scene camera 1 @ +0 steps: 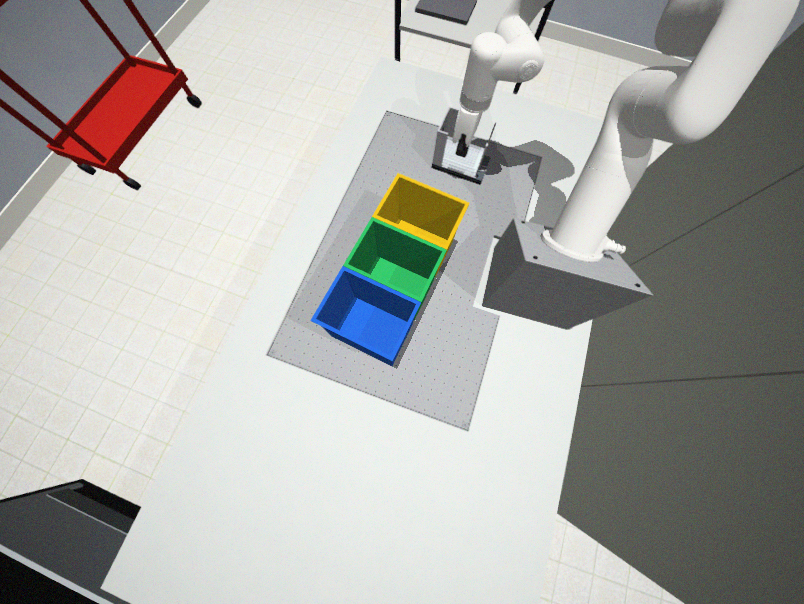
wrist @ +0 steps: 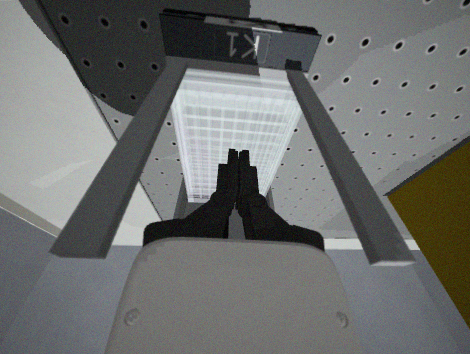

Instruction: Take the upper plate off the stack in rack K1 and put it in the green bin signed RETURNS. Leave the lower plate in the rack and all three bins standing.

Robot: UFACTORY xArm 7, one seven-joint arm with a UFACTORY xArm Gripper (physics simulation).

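Places are measured from the arm's base along level axes (x ahead, y left, z up), in millimetres.
Pixels of known places: gripper, fingertip midpoint: [scene camera 1: 461, 154] [wrist: 236, 161]; arm's base, origin of the base link: [scene camera 1: 570, 247].
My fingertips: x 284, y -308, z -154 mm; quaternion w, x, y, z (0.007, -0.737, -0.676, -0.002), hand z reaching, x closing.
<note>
For each thing: its top centre in the pictures, then the offset to it from my fingertips. Level surfaces: height alone.
- Rack K1, middle of its top: [wrist: 229, 291] [scene camera 1: 471, 127] 6 mm back, 5 mm right, 94 mm up
- green bin, middle of its top: [scene camera 1: 395, 257] 62 mm ahead, 439 mm left, 136 mm up
- yellow bin, middle of its top: [scene camera 1: 421, 209] 43 mm ahead, 309 mm left, 136 mm up
- blue bin, middle of its top: [scene camera 1: 366, 311] 81 mm ahead, 568 mm left, 136 mm up
- perforated board, its level: 44 mm down
Rack K1 [scene camera 1: 457, 174] [wrist: 210, 44] stands near the far end of the perforated board, its label facing the top of the wrist view and its posts rising around the plates. Clear, gridded plates [scene camera 1: 465, 161] [wrist: 225, 117] lie in it; I cannot tell the upper from the lower. My gripper [scene camera 1: 460, 153] [wrist: 236, 161] is shut, with its fingertips together and empty, over the plates and between the rack posts. The gap between fingertips and plates is hard to judge. The green bin [scene camera 1: 400, 271] stands upright between the other two bins; its RETURNS sign does not show.
The yellow bin [scene camera 1: 422, 228] [wrist: 440, 225] stands nearest the rack, and the blue bin [scene camera 1: 368, 325] stands on the green bin's other side. All three are upright on the perforated board [scene camera 1: 448, 383]. The arm's grey base [scene camera 1: 545, 286] is to their right.
</note>
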